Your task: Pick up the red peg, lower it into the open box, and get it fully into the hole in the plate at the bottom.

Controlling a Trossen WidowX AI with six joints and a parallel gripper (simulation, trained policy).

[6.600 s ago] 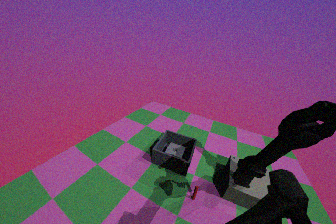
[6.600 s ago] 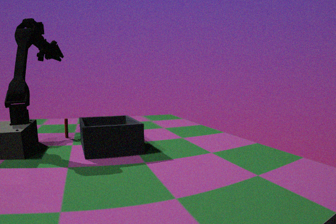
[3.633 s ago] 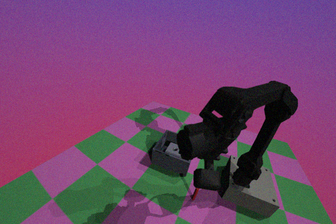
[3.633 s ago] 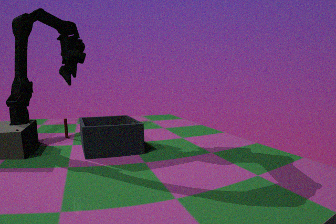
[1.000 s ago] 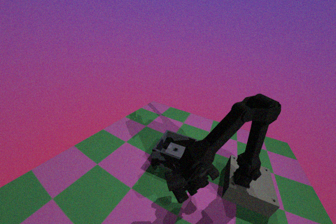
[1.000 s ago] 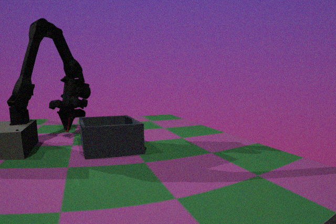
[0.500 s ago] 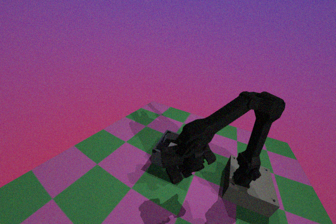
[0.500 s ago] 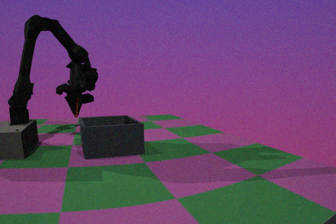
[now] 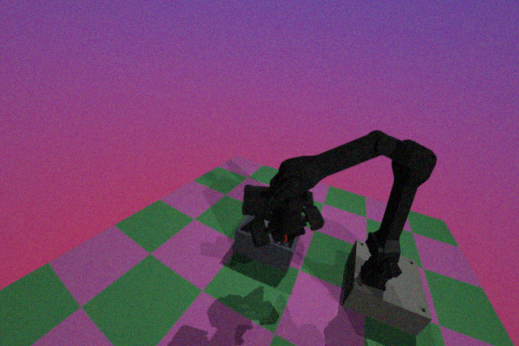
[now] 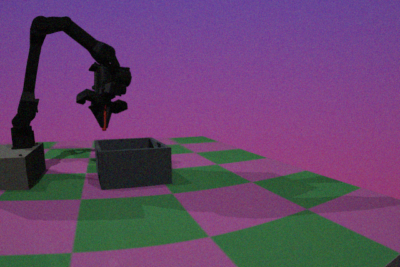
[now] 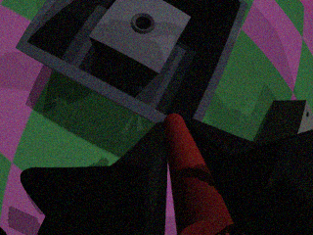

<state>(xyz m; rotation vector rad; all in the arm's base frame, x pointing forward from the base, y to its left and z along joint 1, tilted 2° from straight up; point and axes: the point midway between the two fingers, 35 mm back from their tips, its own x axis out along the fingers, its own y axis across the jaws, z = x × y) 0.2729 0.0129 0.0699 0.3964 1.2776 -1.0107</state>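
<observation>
My gripper tip is 90 mm to the left of the grey plate, 90 mm above it and 60 mm short of it. Round my gripper tip: dark box 110 mm below, 90 mm to the right, 60 mm ahead; then red peg 30 mm above, 10 mm to the left.
</observation>
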